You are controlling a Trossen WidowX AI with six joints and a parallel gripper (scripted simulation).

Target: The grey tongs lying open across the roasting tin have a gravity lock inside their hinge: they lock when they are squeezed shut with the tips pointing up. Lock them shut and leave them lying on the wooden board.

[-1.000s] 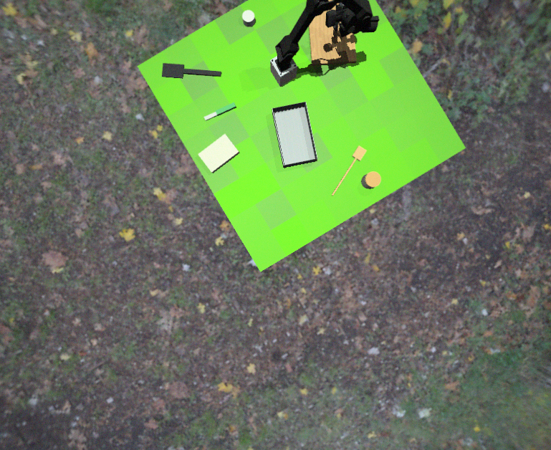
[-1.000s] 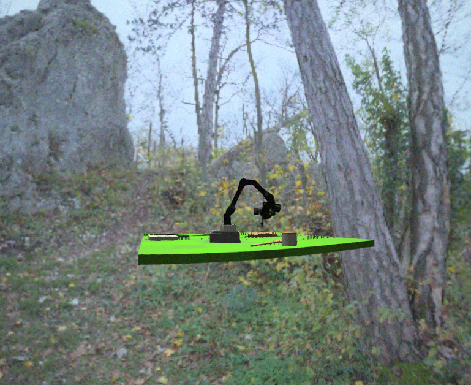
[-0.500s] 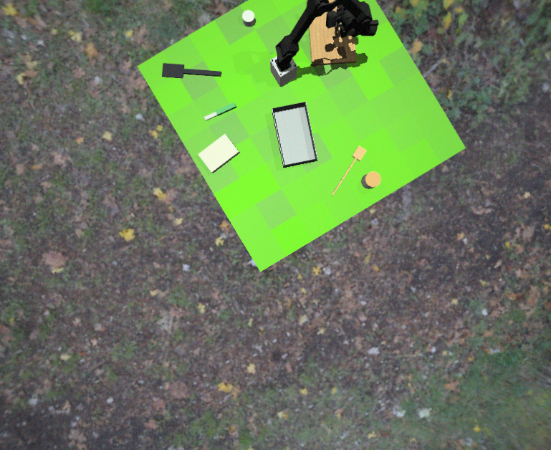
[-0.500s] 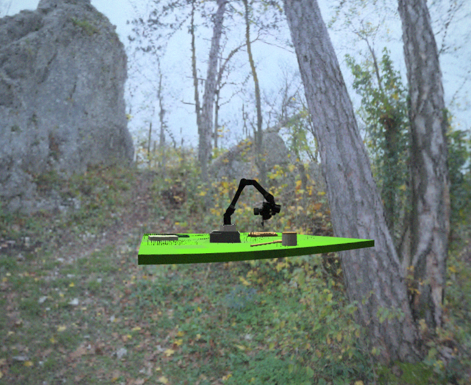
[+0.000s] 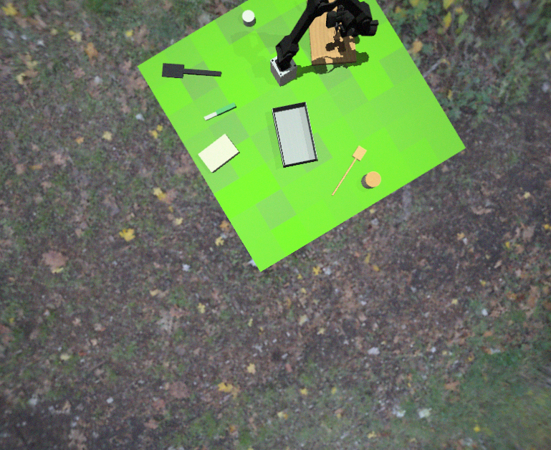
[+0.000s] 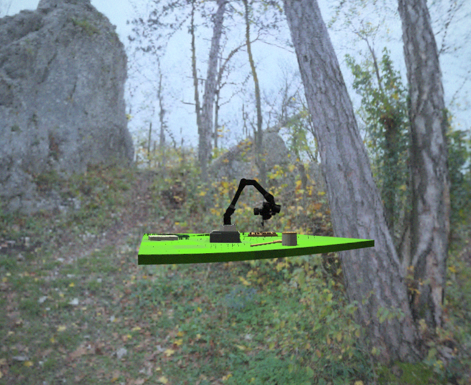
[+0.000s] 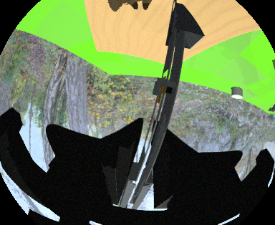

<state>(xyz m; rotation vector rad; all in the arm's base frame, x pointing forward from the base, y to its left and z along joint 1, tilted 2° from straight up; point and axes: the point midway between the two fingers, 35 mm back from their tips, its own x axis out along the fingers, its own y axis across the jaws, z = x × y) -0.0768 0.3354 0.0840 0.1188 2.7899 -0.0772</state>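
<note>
Right now the wooden board is 17 cm below my gripper tip. From my gripper tip the other things lie so: cream block 82 cm to the right, 37 cm ahead, 16 cm below; then black spatula 80 cm to the right, 17 cm below, 11 cm behind; then roasting tin 45 cm ahead, 42 cm to the right, 15 cm below.
</note>
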